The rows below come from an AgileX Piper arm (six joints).
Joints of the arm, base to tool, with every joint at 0 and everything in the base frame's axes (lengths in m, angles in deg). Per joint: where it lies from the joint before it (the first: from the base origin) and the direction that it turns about. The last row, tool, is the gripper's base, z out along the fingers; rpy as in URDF.
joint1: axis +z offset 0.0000 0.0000 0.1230
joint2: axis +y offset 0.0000 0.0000 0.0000
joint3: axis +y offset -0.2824 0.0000 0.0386
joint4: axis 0.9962 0 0.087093 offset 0.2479 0.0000 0.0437
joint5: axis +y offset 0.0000 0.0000 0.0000
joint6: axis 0.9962 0 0.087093 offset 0.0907 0.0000 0.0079
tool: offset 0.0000 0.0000 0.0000 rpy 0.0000 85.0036 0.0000
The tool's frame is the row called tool.
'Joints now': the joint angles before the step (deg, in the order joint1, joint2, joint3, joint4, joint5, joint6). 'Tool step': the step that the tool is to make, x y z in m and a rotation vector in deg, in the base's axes. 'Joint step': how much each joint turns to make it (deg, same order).
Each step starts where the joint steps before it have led.
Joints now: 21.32 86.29 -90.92 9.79 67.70 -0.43
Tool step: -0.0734 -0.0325 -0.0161 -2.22 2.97 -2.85
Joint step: 0.01 -15.74 17.58 -2.56 1.32 3.12
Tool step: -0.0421 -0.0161 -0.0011 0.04 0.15 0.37
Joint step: -0.04 -8.80 6.20 0.17 2.75 -0.04
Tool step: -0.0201 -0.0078 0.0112 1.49 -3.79 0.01
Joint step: 0.00 -4.74 0.67 0.01 0.00 0.00
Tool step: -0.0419 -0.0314 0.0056 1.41 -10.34 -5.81
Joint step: -5.84 -12.23 5.42 -1.46 -3.34 -1.06
